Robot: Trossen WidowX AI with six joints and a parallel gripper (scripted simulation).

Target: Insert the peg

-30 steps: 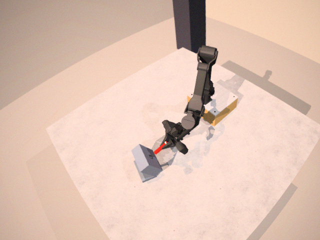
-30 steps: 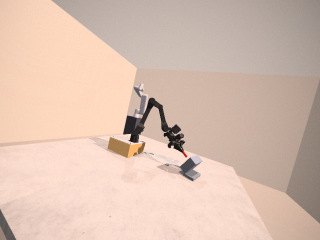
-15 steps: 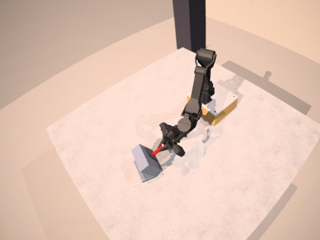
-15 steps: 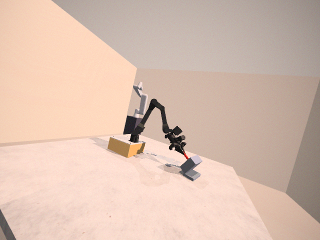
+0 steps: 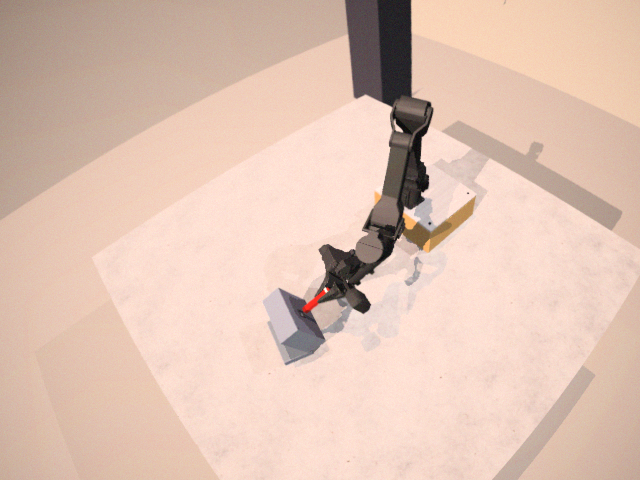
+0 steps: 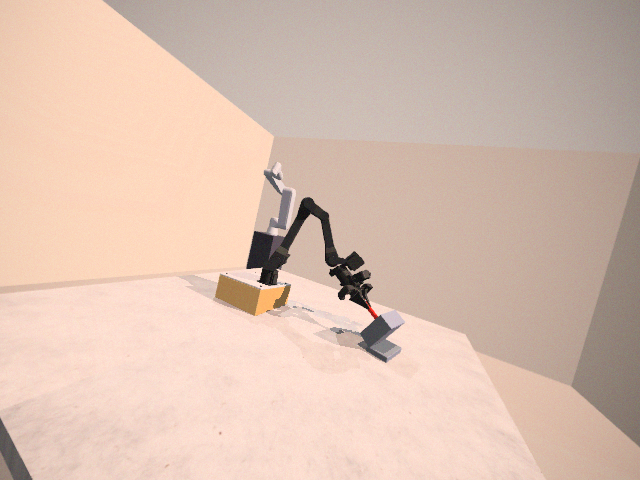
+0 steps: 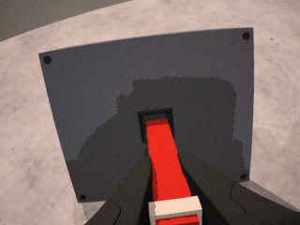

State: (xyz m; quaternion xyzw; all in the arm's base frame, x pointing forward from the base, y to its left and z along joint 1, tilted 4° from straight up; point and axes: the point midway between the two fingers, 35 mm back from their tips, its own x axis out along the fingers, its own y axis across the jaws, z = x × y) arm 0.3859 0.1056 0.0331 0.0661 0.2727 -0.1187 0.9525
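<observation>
My gripper tip is 6 cm short of the grey sloped panel, 4 cm above it and 2 cm to the left of it. Round my gripper tip: red peg 1 cm behind, 1 cm above.
</observation>
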